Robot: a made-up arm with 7 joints. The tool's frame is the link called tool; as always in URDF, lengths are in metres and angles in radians. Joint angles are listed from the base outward. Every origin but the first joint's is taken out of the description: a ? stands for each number. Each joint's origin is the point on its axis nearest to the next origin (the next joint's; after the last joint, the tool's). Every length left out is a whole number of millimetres.
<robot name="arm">
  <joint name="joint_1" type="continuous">
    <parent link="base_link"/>
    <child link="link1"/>
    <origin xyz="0 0 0.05" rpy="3.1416 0 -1.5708"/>
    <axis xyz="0 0 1"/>
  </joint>
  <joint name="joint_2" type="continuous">
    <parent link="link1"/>
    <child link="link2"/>
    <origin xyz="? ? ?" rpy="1.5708 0 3.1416"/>
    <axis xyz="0 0 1"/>
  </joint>
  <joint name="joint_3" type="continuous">
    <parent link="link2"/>
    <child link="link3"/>
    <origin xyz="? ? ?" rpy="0 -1.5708 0"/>
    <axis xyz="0 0 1"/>
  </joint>
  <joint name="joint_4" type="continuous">
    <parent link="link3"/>
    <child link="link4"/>
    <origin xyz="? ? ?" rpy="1.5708 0 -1.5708"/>
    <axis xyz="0 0 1"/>
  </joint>
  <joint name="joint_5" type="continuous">
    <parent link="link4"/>
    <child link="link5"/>
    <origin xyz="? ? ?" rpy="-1.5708 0 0"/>
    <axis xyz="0 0 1"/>
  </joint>
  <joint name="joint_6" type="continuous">
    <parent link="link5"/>
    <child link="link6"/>
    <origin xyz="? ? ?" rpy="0 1.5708 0"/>
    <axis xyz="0 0 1"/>
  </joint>
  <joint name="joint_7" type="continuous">
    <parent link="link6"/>
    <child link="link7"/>
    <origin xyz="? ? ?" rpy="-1.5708 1.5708 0"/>
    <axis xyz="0 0 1"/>
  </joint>
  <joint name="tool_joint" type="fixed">
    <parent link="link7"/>
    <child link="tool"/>
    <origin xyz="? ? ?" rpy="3.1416 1.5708 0"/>
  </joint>
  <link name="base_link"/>
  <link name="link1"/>
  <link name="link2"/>
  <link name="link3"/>
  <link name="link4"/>
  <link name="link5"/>
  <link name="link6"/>
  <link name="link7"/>
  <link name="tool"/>
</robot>
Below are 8 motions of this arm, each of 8 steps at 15 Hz.
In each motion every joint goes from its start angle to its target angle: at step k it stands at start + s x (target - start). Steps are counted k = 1, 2, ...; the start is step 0. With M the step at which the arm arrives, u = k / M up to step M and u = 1 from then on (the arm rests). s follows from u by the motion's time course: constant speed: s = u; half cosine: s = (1 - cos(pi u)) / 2; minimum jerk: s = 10 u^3 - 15 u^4 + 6 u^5.
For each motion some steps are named. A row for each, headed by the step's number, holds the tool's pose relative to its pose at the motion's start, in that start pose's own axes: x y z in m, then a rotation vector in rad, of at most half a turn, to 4 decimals.
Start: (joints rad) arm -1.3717 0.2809 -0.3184 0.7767 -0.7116 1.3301 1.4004
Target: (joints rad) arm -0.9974 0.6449 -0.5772 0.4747 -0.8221 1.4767 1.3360
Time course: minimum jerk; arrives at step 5
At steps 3, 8:
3: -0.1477 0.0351 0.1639 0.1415 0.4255 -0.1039
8: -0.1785 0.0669 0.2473 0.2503 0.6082 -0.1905

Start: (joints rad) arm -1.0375 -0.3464 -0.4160 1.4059 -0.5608 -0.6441 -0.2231
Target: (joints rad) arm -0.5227 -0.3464 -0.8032 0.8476 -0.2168 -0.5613 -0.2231
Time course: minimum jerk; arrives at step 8
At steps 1, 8:
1: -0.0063 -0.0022 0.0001 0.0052 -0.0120 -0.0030
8: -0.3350 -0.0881 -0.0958 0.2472 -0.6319 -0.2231

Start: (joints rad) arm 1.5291 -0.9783 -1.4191 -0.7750 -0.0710 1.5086 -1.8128
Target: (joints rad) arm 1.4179 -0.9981 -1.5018 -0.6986 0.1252 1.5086 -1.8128
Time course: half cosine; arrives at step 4
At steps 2, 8:
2: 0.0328 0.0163 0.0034 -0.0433 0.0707 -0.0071
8: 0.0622 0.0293 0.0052 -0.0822 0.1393 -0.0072

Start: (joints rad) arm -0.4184 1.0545 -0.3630 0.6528 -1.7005 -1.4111 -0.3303
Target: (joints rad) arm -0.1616 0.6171 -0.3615 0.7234 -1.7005 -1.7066 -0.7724
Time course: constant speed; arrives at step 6
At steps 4, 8:
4: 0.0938 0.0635 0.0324 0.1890 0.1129 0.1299
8: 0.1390 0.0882 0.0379 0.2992 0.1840 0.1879

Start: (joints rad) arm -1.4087 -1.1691 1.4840 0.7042 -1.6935 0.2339 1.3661
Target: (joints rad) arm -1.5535 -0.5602 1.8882 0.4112 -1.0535 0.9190 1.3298
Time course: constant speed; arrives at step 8
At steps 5, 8:
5: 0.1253 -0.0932 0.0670 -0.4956 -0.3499 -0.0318
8: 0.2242 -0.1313 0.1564 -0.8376 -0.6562 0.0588

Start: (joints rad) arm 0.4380 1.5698 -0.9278 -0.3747 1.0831 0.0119 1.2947
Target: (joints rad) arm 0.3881 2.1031 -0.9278 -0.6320 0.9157 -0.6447 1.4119
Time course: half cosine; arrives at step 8
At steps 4, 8:
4: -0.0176 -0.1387 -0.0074 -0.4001 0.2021 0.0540
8: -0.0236 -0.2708 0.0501 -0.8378 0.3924 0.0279

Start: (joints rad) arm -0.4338 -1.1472 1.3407 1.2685 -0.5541 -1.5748 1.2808
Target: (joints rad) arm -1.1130 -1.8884 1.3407 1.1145 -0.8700 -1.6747 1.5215
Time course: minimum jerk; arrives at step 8
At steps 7, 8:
7: -0.2275 0.1284 -0.1912 -0.1677 0.8175 0.4906
8: -0.2321 0.1287 -0.1931 -0.1709 0.8313 0.4995

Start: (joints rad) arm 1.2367 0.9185 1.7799 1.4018 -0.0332 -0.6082 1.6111
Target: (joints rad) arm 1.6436 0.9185 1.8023 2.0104 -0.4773 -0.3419 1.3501
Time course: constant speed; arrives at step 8
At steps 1, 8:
1: -0.0313 -0.0130 -0.0061 0.0352 -0.0016 0.0822
8: -0.2210 -0.0926 -0.0048 0.4321 0.0030 0.6017

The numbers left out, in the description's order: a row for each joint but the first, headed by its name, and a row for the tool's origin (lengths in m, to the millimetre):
joint_2: 0.12 -0.27 0
joint_3: 0.17 -0.07 0
joint_4: -0.09 0.11 0
joint_5: -0.02 0.23 0
joint_6: 0.07 0.12 0
joint_7: -0.36 0.04 0
tool: -0.09 -0.21 0

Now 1 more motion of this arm.
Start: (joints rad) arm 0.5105 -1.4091 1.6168 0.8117 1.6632 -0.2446 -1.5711
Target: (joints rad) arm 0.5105 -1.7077 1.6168 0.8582 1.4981 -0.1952 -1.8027
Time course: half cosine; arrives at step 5
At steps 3, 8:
3: 0.0107 0.0284 0.0125 0.0303 0.0209 0.0635
8: 0.0139 0.0428 0.0173 0.0484 0.0301 0.0959

